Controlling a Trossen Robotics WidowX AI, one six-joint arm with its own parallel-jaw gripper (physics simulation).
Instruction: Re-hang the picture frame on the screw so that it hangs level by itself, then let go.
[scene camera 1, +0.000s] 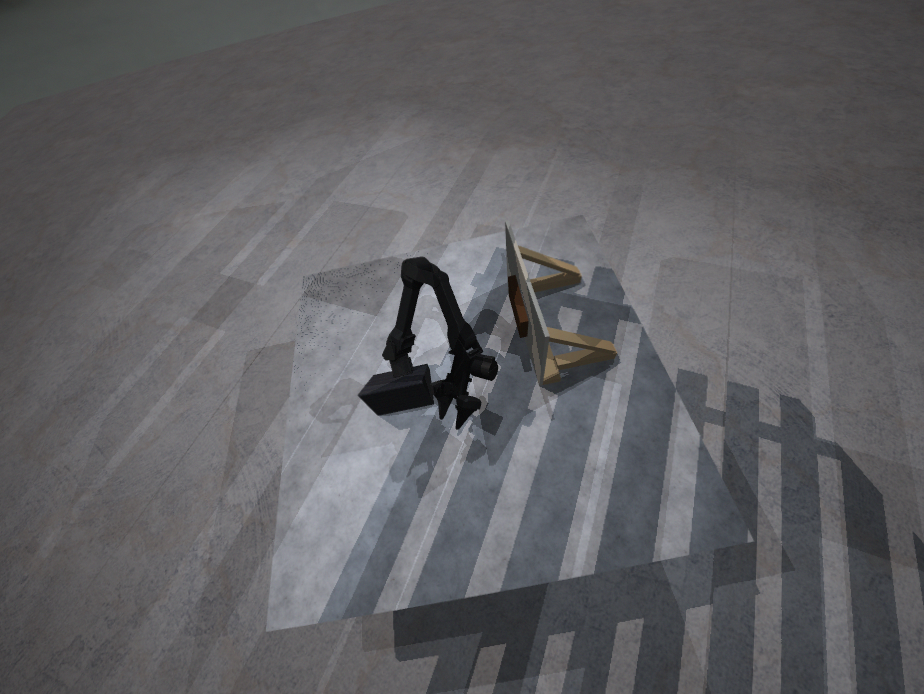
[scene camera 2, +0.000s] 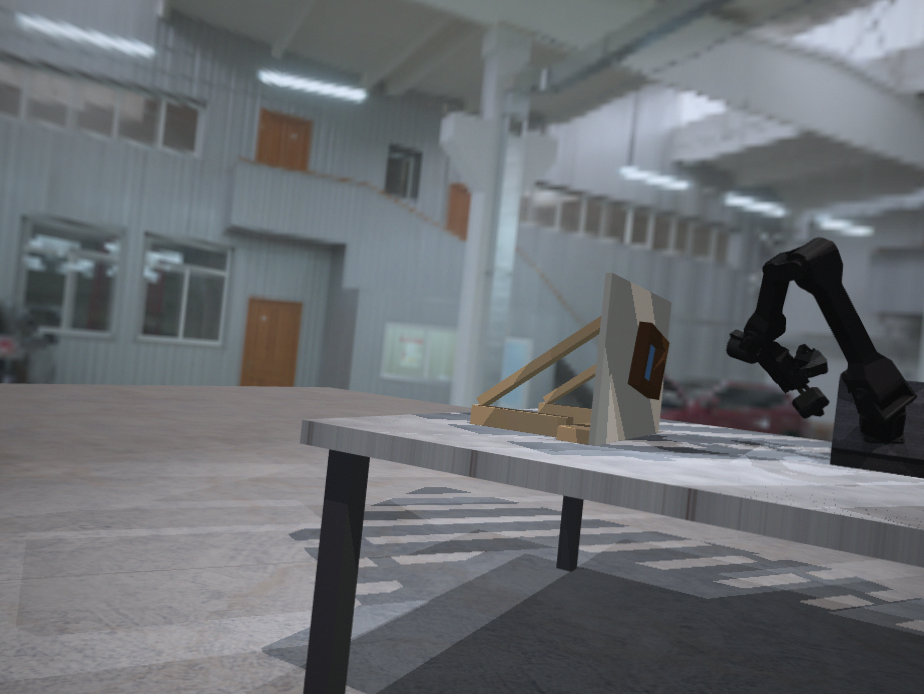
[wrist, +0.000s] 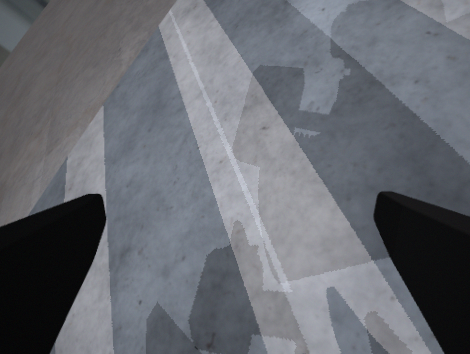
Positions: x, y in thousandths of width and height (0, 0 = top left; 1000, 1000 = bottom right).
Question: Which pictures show my gripper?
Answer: Scene camera 1, scene camera 2 and the wrist view: all of them.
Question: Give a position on a wooden stand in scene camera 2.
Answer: At 615, 610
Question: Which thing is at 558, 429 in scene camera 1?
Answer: A brown picture frame.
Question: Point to a wooden stand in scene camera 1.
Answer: At 644, 505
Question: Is my gripper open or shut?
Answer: Open.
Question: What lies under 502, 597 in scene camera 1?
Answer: My gripper.
